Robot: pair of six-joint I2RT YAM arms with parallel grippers.
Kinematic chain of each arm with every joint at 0, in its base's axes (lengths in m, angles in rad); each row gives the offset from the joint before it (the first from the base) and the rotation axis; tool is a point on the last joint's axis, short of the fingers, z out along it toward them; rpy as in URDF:
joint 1: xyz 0 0 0.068 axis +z
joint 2: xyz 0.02 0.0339 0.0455 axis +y
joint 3: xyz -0.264 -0.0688 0 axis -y
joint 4: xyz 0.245 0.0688 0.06 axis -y
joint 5: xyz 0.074 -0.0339 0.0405 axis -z
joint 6: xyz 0.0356 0 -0.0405 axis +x
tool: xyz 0 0 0 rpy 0 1.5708 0
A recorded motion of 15 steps. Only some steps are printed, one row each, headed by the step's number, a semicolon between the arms.
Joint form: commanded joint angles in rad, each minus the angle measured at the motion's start. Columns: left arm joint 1, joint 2, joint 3, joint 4, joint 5, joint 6; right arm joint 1, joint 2, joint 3, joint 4, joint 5, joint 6.
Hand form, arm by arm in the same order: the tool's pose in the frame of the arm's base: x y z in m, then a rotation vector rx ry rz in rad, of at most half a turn. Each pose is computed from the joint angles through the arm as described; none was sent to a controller.
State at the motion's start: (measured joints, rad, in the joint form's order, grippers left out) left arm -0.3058 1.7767 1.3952 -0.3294 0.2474 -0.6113; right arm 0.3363 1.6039 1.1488 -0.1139 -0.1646 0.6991
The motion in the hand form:
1: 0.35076 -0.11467 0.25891 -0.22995 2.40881 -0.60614; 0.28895 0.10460 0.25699 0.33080 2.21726 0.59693
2: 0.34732 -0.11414 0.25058 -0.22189 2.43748 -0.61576; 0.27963 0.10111 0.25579 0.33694 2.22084 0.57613
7: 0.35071 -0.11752 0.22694 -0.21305 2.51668 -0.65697; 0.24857 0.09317 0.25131 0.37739 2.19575 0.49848
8: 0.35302 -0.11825 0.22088 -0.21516 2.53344 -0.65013; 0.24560 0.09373 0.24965 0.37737 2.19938 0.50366
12: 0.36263 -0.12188 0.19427 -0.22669 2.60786 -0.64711; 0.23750 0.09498 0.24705 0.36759 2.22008 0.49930
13: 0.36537 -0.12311 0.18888 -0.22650 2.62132 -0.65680; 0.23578 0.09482 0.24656 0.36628 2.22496 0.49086
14: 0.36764 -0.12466 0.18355 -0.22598 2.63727 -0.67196; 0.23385 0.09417 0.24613 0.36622 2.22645 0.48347
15: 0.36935 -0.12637 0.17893 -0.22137 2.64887 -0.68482; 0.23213 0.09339 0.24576 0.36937 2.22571 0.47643
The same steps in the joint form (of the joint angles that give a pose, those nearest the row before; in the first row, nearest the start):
1: 0.0058 -0.1211 -0.1435 -0.0441 -0.0806 0.0510; 0.0070 -0.2208 -0.2192 -0.0391 0.1300 -0.0415
2: 0.0061 -0.1221 -0.1705 -0.0434 -0.0630 0.0554; 0.0085 -0.2587 -0.2507 -0.0537 0.1463 -0.0437
7: 0.0052 -0.0685 -0.1875 -0.0419 -0.0091 0.0546; 0.0326 -0.3888 -0.3595 -0.0746 0.2415 -0.0297
8: 0.0051 -0.0494 -0.1855 -0.0418 -0.0096 0.0564; 0.0387 -0.3982 -0.3712 -0.0748 0.2415 -0.0240
12: 0.0051 0.0367 -0.1725 -0.0405 0.0078 0.0564; 0.0556 -0.4233 -0.3902 -0.0997 0.2472 -0.0207
13: 0.0051 0.0576 -0.1660 -0.0378 0.0186 0.0557; 0.0584 -0.4288 -0.3932 -0.1084 0.2530 -0.0223
14: 0.0043 0.0778 -0.1594 -0.0373 0.0336 0.0537; 0.0598 -0.4367 -0.3986 -0.1141 0.2585 -0.0239
15: 0.0025 0.0945 -0.1551 -0.0340 0.0458 0.0538; 0.0605 -0.4445 -0.4041 -0.1179 0.2651 -0.0235

